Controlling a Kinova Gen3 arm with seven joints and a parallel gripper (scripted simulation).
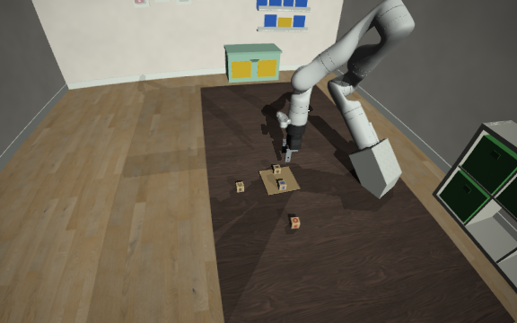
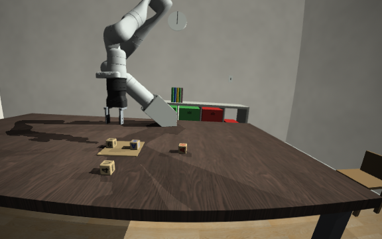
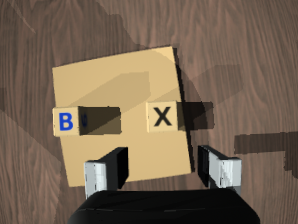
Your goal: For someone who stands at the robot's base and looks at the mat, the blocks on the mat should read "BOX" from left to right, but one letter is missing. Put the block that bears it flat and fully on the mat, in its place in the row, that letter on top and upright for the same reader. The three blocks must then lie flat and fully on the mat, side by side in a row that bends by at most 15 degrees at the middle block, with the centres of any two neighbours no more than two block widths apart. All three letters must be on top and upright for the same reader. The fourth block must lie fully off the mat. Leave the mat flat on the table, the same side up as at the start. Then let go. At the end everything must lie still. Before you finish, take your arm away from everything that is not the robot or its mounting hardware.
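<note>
My hand is 280 mm to the right of the o block, 90 mm above it and 40 mm short of it. Round my hand: tan mat 110 mm below, 50 mm to the left, 30 mm ahead; then x block 90 mm below, 30 mm ahead; then b block 90 mm to the left, 90 mm below, 30 mm ahead.
</note>
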